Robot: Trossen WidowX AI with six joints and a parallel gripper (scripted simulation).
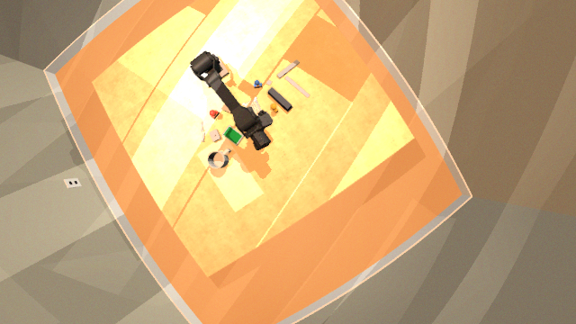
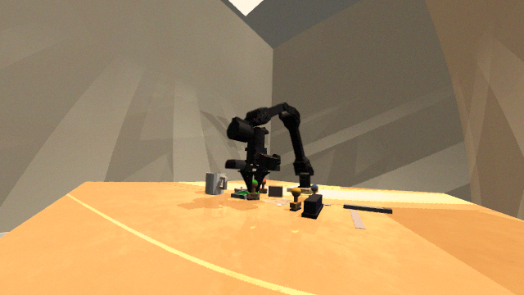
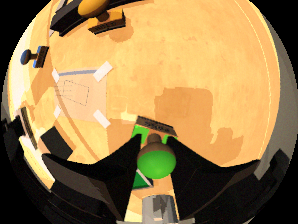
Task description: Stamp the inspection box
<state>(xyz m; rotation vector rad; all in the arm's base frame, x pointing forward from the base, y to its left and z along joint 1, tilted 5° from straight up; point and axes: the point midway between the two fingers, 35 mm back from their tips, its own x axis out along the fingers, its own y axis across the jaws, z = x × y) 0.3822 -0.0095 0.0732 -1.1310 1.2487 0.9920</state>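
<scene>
Now: gripper tip right at the green-knobbed stamp. The rest, counted from my gripper tip: orange-knobbed stamp (130 mm to the left, 40 mm behind, 20 mm below); green ink pad (110 mm to the right, 60 mm behind, 30 mm below); pale card (100 mm behind, 50 mm to the left, 40 mm below).
</scene>
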